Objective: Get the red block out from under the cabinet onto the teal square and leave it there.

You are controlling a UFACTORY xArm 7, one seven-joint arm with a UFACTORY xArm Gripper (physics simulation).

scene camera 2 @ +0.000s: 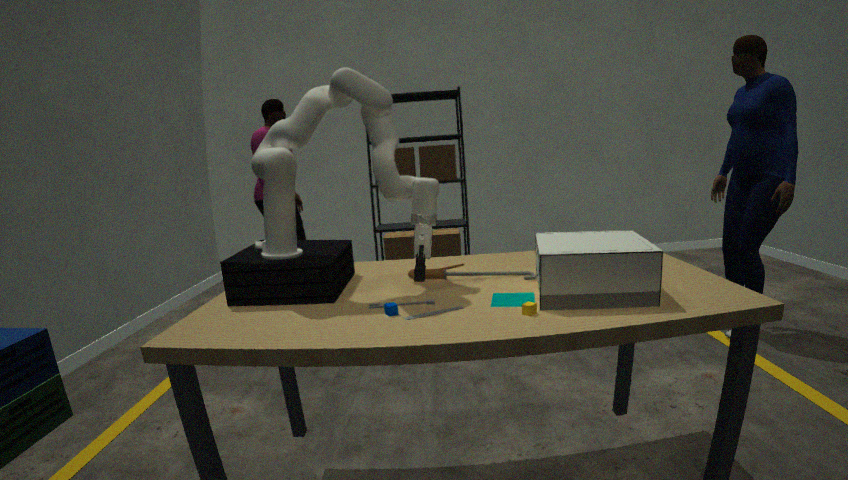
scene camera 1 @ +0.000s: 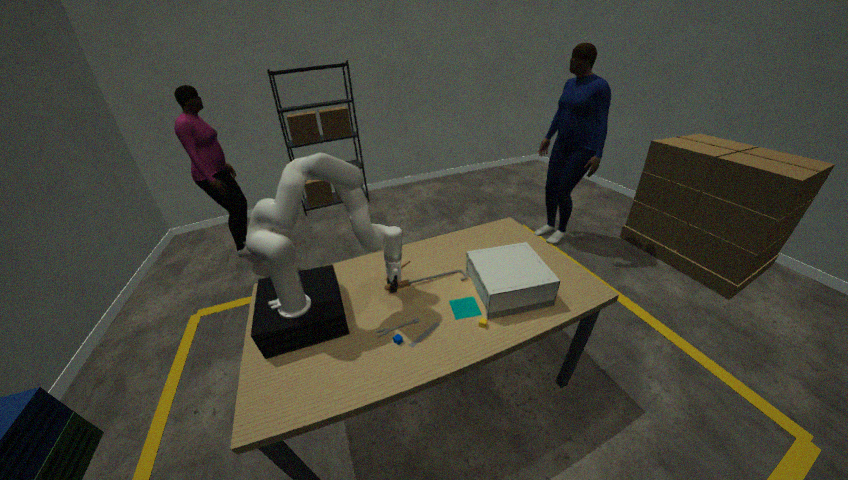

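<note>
My gripper is shut on the wooden handle of a hooked tool, low at the back middle of the table. The tool's grey shaft runs right, and its bent end is close to the left side of the cabinet. The white cabinet stands on the right part of the table. The teal square lies flat left of the cabinet, in front of the shaft. The red block does not show in either view; the space under the cabinet is hidden.
A yellow block sits by the cabinet's front left corner. A blue block lies at the front, near a thin grey tool and a flat grey strip. A brown stick is behind my gripper.
</note>
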